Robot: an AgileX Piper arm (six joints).
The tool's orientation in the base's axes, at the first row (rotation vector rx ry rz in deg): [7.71 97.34 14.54]
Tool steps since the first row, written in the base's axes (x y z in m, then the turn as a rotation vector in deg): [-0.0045 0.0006 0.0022 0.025 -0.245 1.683]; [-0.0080 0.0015 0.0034 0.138 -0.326 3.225]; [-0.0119 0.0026 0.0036 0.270 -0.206 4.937]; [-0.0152 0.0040 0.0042 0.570 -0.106 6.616]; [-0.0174 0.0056 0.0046 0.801 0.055 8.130]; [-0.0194 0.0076 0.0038 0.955 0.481 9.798]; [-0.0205 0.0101 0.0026 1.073 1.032 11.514]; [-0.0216 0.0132 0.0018 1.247 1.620 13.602]
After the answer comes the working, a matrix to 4 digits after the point.
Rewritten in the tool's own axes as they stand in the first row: [-0.0013 0.0014 -0.0047 -1.679 0.173 -0.211]; [-0.0018 0.0027 -0.0082 -3.197 0.465 -0.301]; [-0.0011 0.0041 -0.0120 -4.834 0.992 -0.377]; [-0.0009 0.0058 -0.0152 -6.468 1.482 -0.284]; [-0.0006 0.0075 -0.0173 -7.919 1.995 -0.233]; [0.0009 0.0094 -0.0190 -9.445 2.806 -0.254]; [0.0028 0.0116 -0.0197 -10.982 3.752 -0.305]; [0.0045 0.0144 -0.0204 -12.877 4.822 -0.345]
The tool's axes in the first row as the columns of a matrix, in the base's axes (rounded; the answer above uses it unrounded):
[-0.1446 -0.0569 0.9879]
[0.2343 0.9680 0.0900]
[-0.9614 0.2444 -0.1266]

